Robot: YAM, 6 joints.
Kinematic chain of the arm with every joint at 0, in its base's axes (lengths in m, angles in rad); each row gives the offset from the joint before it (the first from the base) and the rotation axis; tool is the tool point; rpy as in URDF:
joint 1: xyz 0 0 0.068 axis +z
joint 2: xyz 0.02 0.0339 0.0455 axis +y
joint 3: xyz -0.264 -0.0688 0 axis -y
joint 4: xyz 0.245 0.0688 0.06 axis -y
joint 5: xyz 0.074 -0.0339 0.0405 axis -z
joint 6: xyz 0.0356 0 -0.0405 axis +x
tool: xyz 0 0 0 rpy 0 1.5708 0
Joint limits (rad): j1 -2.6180..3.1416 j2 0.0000..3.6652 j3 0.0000..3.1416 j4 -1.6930..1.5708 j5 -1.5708..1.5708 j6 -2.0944..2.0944
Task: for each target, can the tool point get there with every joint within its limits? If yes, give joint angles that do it. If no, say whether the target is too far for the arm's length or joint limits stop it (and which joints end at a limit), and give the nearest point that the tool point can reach.
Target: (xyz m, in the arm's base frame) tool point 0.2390 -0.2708 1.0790
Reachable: no: too far | nearest point 0.1512 -0.1713 0.7036 | short by 0.398 m
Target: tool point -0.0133 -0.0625 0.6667
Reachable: yes | joints 1.4544 0.9019 1.8850 0.6406 -0.1680 1.7194
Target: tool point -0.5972 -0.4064 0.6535
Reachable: no: too far | nearest point -0.4267 -0.2904 0.4950 | short by 0.260 m
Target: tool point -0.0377 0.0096 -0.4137
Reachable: no: joint limits stop it (at a limit: joint 2) | nearest point -0.0766 0.0195 -0.3381 | short by 0.086 m
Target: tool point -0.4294 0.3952 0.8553
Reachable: no: too far | nearest point -0.2933 0.2699 0.6118 | short by 0.306 m
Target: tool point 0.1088 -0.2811 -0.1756
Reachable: yes | joints -1.2410 3.1815 1.8279 -1.2812 -0.3400 -0.6077
